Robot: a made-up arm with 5 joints.
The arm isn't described. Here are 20 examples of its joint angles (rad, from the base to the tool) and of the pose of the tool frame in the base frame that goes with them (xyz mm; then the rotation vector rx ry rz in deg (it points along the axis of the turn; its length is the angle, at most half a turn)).
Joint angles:
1: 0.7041 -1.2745 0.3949 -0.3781 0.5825
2: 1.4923 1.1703 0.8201 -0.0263 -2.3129
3: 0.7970 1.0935 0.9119 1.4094 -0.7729
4: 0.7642 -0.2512 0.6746 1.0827 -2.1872
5: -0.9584 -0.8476 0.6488 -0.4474 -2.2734
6: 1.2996 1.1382 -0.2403 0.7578 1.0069
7: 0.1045 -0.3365 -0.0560 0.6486 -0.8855
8: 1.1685 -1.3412 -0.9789 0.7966 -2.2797
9: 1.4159 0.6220 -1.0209 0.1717 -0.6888
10: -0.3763 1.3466 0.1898 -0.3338 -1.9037
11: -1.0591 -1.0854 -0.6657 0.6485 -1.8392
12: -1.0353 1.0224 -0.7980 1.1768 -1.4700
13: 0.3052 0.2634 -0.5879 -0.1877 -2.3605
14: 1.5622 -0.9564 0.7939 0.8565 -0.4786
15: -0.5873 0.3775 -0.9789 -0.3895 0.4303
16: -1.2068 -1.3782 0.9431 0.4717 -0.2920
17: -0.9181 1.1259 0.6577 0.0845 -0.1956
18: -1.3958 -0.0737 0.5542 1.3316 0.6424
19: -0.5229 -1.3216 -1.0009 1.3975 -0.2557
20: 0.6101 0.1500 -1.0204 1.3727 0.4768
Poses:
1: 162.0 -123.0 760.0 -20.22 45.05 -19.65
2: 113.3 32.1 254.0 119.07 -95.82 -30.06
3: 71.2 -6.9 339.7 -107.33 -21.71 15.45
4: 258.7 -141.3 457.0 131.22 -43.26 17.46
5: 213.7 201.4 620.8 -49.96 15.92 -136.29
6: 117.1 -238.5 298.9 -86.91 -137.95 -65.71
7: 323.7 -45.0 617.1 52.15 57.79 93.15
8: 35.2 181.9 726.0 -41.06 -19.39 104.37
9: 129.4 -331.3 601.0 41.02 24.19 19.79
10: 152.7 31.3 202.3 130.43 49.58 72.87
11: 47.5 -54.1 790.0 -9.23 26.84 -149.93
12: 217.9 219.8 440.7 94.91 131.22 75.89
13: 393.0 -83.5 640.9 41.87 -47.06 134.30
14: 75.5 -200.7 555.3 95.57 28.79 19.97
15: 348.5 112.3 710.0 -45.22 37.35 62.32
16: 178.0 145.6 602.4 -39.73 90.91 133.74
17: 103.9 -41.7 248.0 -13.65 -147.39 -28.37
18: 165.8 188.7 451.7 71.92 -111.54 -7.15
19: -49.6 -124.5 690.3 -32.17 28.62 98.56
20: 223.0 -151.1 714.7 33.07 118.63 32.80
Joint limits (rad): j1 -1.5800..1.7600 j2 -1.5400..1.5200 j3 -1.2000..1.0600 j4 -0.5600..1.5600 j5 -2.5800..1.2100
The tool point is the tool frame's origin. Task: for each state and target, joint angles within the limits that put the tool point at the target. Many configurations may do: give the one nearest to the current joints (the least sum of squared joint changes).
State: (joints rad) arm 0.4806 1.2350 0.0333 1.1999 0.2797
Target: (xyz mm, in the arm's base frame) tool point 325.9 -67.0 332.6
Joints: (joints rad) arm 0.0659 1.1229 -0.4083 0.8680 0.4757
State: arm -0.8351 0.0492 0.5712 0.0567 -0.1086
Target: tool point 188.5 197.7 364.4
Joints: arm -1.2596 0.1450 0.5396 -0.0342 -0.1504
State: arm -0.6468 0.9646 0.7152 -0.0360 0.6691
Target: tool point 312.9 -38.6 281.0
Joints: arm -0.0619 0.9161 0.1065 -0.2902 0.6628
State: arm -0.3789 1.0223 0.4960 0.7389 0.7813
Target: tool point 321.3 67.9 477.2
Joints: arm -0.4983 0.0708 0.2364 1.1595 0.5228
